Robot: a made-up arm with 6 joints. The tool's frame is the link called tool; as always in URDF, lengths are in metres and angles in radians.
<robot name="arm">
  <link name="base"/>
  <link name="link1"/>
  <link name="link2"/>
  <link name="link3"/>
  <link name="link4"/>
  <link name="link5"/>
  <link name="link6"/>
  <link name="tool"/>
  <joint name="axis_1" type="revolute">
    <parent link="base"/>
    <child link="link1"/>
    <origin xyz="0 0 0.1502"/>
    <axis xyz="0 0 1"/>
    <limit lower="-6.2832" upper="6.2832" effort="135" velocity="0.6"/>
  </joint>
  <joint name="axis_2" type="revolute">
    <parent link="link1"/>
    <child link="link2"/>
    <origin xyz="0 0.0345 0"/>
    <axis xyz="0 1 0"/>
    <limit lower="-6.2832" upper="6.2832" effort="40" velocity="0.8"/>
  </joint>
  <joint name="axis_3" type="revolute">
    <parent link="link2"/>
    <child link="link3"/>
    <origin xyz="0 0 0.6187"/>
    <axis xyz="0 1 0"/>
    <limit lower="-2.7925" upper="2.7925" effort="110" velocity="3.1"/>
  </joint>
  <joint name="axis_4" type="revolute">
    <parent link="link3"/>
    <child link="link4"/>
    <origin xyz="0 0 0.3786"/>
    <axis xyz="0 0 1"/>
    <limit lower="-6.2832" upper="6.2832" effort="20" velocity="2.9"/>
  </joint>
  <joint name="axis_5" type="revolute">
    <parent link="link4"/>
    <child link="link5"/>
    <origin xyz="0 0 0"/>
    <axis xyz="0 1 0"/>
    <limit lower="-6.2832" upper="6.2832" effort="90" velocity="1.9"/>
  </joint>
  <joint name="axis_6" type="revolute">
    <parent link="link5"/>
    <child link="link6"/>
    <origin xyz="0 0 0.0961"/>
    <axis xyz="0 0 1"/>
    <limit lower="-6.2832" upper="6.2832" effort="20" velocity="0.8"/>
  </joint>
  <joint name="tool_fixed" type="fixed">
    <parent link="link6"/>
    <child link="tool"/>
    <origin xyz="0 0 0"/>
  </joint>
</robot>
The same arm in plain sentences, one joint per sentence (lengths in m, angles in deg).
The arm has six revolute joints in a row. What follows holds with every joint at zero, and every direction is one of the base frame's. The first joint is mounted 0.1502 m along +z from the base frame's origin and rotates about +z, from -360 to 360 deg. The second joint is mounted 0.0345 m along +y from the first joint and rotates about +y, from -360 to 360 deg. The third joint is mounted 0.6187 m along +z from the second joint and rotates about +y, from -160 to 160 deg. The fourth joint is mounted 0.3786 m along +z from the third joint and rotates about +z, from -360 to 360 deg. The fifth joint is mounted at the same point as the fourth joint and rotates about +y, from -360 to 360 deg. The sixth joint is mounted 0.0961 m along +z from the fifth joint and rotates about +z, from -360 to 360 deg. The tool frame, which is the frame that the pose is given for, is mounted at the same point as the sixth joint; its axes are parallel to the base frame's.
